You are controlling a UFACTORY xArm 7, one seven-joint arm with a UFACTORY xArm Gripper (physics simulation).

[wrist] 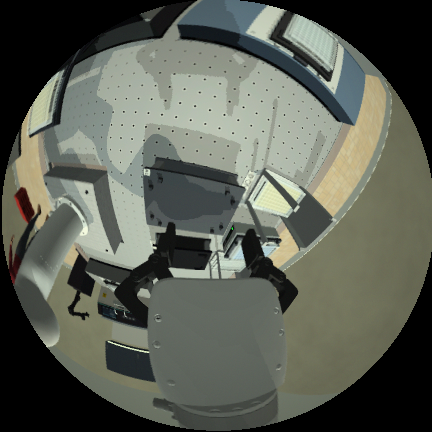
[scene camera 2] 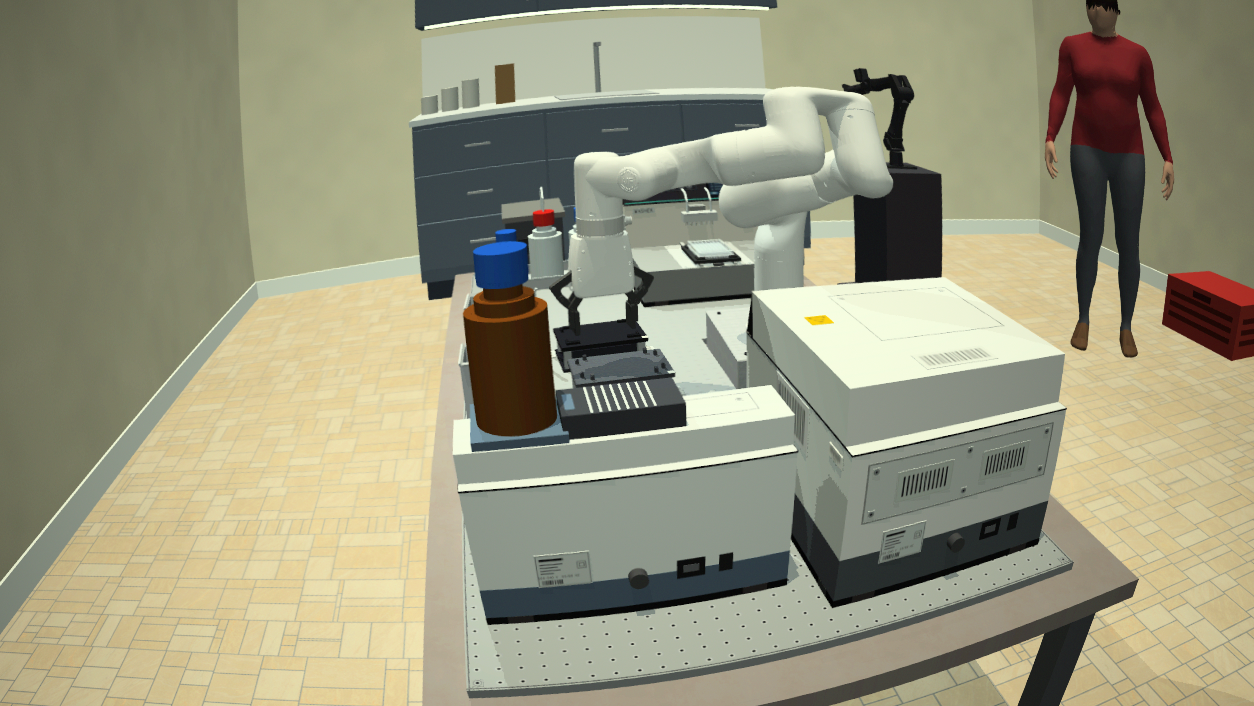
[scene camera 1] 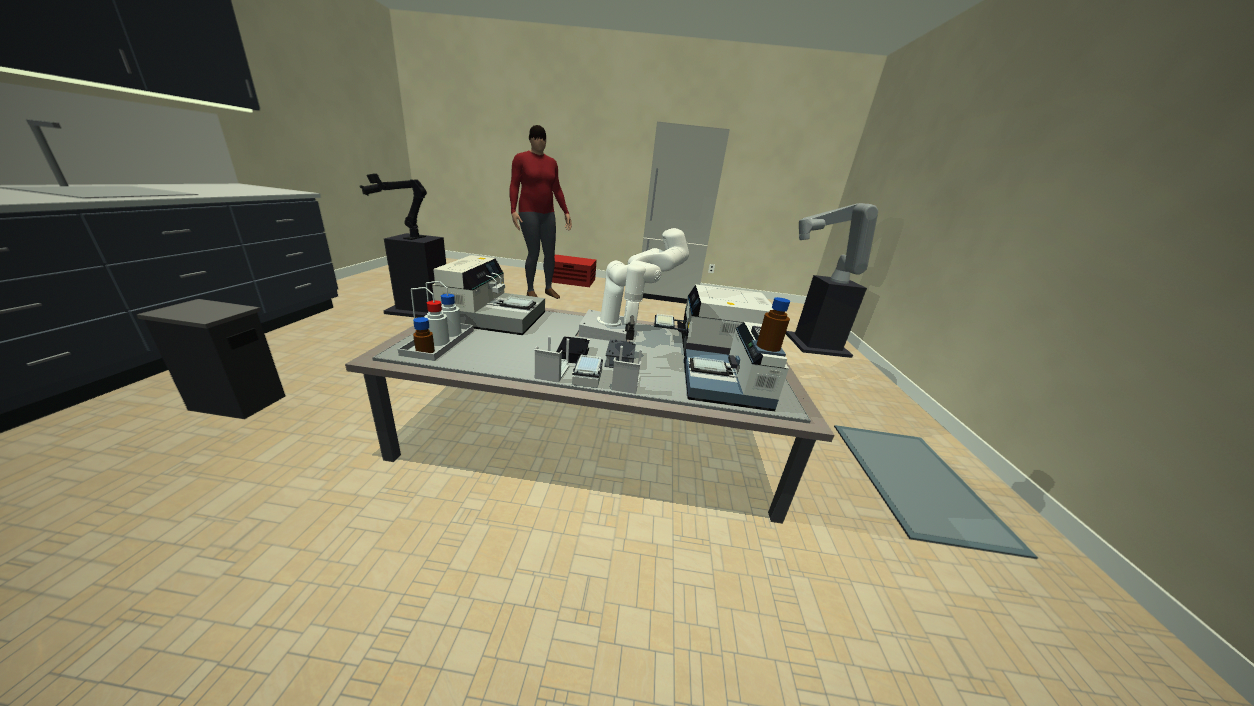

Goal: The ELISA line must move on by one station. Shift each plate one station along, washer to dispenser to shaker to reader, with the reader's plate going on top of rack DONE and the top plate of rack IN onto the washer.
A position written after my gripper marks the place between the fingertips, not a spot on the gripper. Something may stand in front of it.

Note:
My gripper [scene camera 2: 603, 329] is open, holding nothing. Also in view: a brown bottle with blue cap [scene camera 1: 774, 326].
My gripper is seen too in the wrist view [wrist: 210, 233].

